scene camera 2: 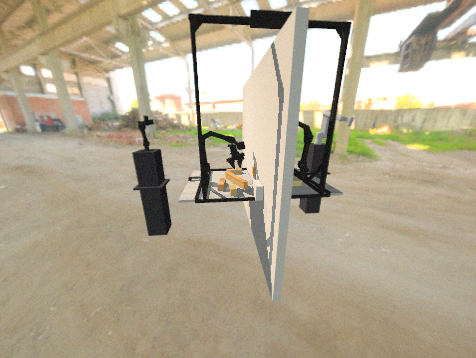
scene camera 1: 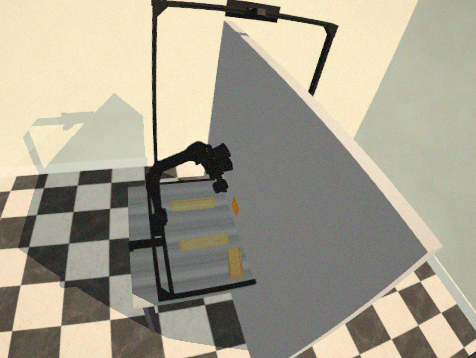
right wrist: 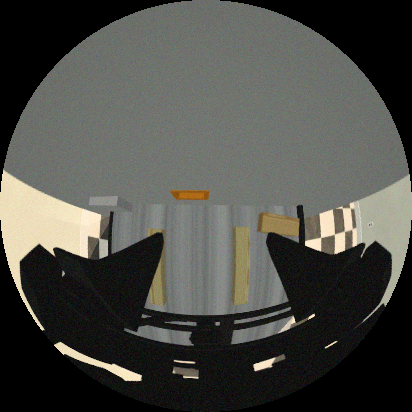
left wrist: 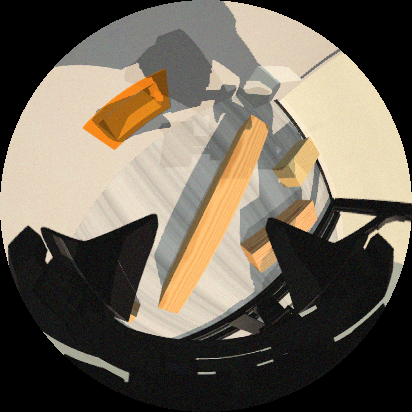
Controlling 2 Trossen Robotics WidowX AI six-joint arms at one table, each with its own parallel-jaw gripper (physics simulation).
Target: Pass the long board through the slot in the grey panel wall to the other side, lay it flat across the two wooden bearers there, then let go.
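Frame: origin at the left arm's base, x ahead, y up, z right, level; millimetres.
Where they show: left gripper, fingertip midpoint: [scene camera 2: 237,168] [left wrist: 214,221]; right gripper, fingertip midpoint: [right wrist: 216,238]; left arm's base, link origin: [left wrist: 265,304]; right arm's base, link origin: [scene camera 2: 303,176] [scene camera 1: 157,231] [right wrist: 205,324].
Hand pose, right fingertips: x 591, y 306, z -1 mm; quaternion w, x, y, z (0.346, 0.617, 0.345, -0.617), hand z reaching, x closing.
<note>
Things, the pixels of their top centre, and the offset from my right fingertips. "spot": a spot on its surface instead.
- long board, top centre: [left wrist: 215,220] [scene camera 2: 235,176] dy -266, dx -318, dz +40 mm
- orange-rimmed slot, surface spot: [left wrist: 100,136] [scene camera 2: 252,169] spot: dy -218, dx -161, dz +1 mm
- short wooden block, top centre: [right wrist: 282,224] [scene camera 1: 235,261] dy -287, dx -35, dz -253 mm
- yellowish block, top centre: [left wrist: 306,157] [scene camera 2: 232,186] dy -275, dx -355, dz +259 mm
The long board [scene camera 2: 236,179] [left wrist: 215,215] lies diagonally on the table, on the pale side of the panel wall [scene camera 1: 310,200] [scene camera 2: 265,125] [left wrist: 50,150] [right wrist: 205,100]. The orange-rimmed slot [scene camera 1: 235,206] [scene camera 2: 253,171] [left wrist: 100,136] [right wrist: 175,192] is low in the wall. My left gripper [scene camera 2: 235,166] [left wrist: 214,221] is open and empty above the board, which shows between and beyond its fingers. On the grey side, two wooden bearers [scene camera 1: 193,204] [scene camera 1: 204,242] [right wrist: 158,285] [right wrist: 242,265] lie parallel. My right gripper [scene camera 1: 220,186] [right wrist: 216,238] is open and empty above that side, near the wall.
Beside the bearers lies a short wooden block [scene camera 1: 235,263] [right wrist: 280,224]. On the board's side, a brown block [left wrist: 282,232] and a yellowish block [left wrist: 300,160] lie right of the board. A black frame [scene camera 1: 154,100] [scene camera 2: 196,90] surrounds the table. A small grey block [scene camera 2: 259,192] [right wrist: 103,201] adjoins the wall.
</note>
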